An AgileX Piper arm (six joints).
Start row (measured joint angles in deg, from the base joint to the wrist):
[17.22 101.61 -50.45 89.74 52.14 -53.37]
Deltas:
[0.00 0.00 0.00 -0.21 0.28 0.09]
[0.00 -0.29 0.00 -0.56 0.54 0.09]
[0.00 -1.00 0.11 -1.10 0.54 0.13]
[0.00 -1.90 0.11 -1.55 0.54 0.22]
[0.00 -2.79 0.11 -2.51 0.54 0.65]
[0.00 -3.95 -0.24 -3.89 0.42 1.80]
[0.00 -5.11 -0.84 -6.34 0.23 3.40]
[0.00 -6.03 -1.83 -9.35 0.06 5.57]
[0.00 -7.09 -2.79 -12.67 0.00 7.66]
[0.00 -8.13 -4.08 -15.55 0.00 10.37]
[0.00 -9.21 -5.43 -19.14 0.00 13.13]
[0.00 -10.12 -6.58 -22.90 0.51 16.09]
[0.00 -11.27 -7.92 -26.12 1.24 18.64]
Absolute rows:
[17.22 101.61 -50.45 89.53 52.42 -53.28]
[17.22 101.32 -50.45 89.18 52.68 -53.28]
[17.22 100.61 -50.34 88.64 52.68 -53.24]
[17.22 99.71 -50.34 88.19 52.68 -53.15]
[17.22 98.82 -50.34 87.23 52.68 -52.72]
[17.22 97.66 -50.69 85.85 52.56 -51.57]
[17.22 96.50 -51.29 83.40 52.37 -49.97]
[17.22 95.58 -52.28 80.39 52.20 -47.80]
[17.22 94.52 -53.24 77.07 52.14 -45.71]
[17.22 93.48 -54.53 74.19 52.14 -43.00]
[17.22 92.40 -55.88 70.60 52.14 -40.24]
[17.22 91.49 -57.03 66.84 52.65 -37.28]
[17.22 90.34 -58.37 63.62 53.38 -34.73]

